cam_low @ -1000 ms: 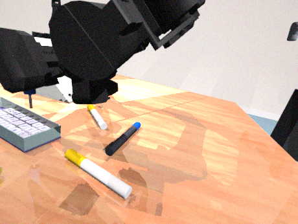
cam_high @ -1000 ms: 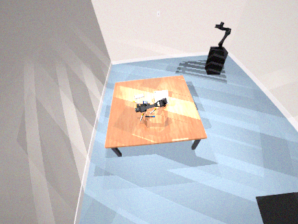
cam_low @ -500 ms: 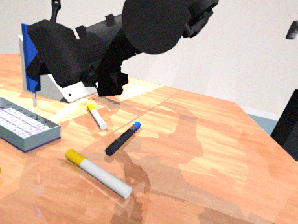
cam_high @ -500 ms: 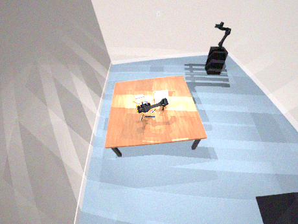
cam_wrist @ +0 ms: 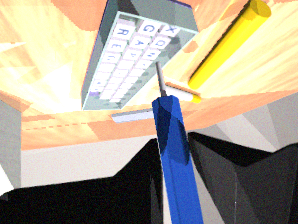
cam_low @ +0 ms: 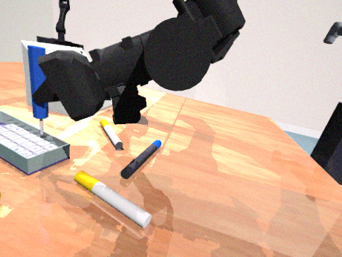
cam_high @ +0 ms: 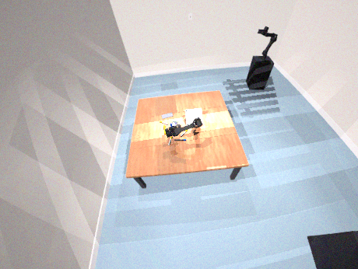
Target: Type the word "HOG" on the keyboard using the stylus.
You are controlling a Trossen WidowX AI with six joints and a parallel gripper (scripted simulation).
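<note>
Now: gripper tip 100 mm short of the yellow marker, 30 mm to the left of it and 90 mm above it. Round my gripper tip: blue stylus (10 mm below).
</note>
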